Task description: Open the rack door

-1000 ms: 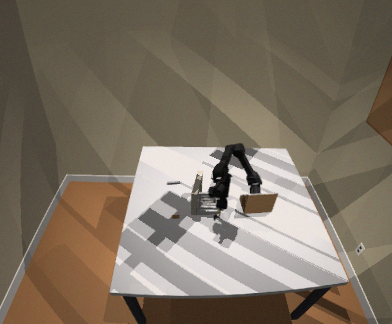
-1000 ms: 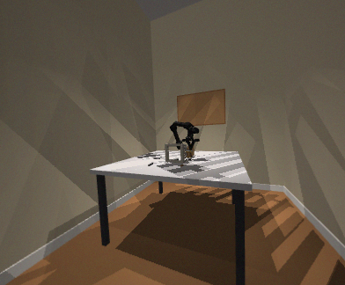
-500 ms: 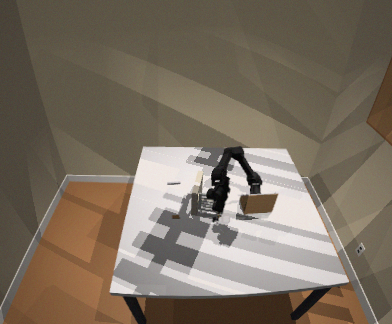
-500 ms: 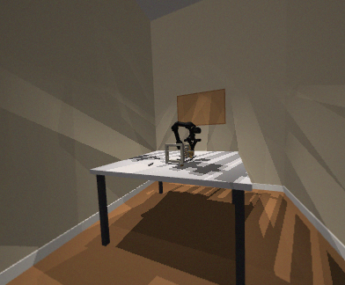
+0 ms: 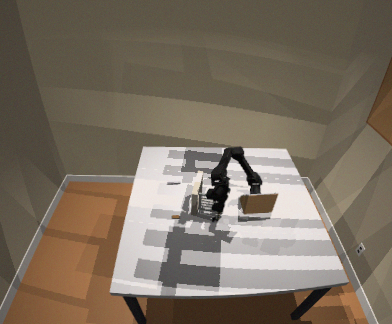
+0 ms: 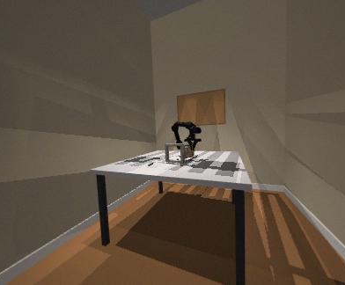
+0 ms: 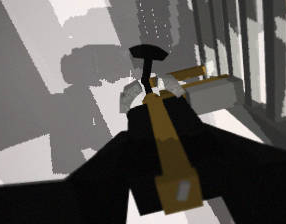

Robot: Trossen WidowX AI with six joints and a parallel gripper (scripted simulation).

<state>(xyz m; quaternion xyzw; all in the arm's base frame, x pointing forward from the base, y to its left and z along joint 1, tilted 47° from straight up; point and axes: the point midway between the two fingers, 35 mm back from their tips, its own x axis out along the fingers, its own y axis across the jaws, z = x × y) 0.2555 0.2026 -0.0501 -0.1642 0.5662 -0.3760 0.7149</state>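
Right now my gripper tip is 10 mm short of the door handle and 20 mm above it. Also, from my gripper tip: orange piece: 260 mm ahead, 40 mm to the right, 130 mm below; then grey bar: 290 mm ahead, 350 mm to the right, 120 mm below.
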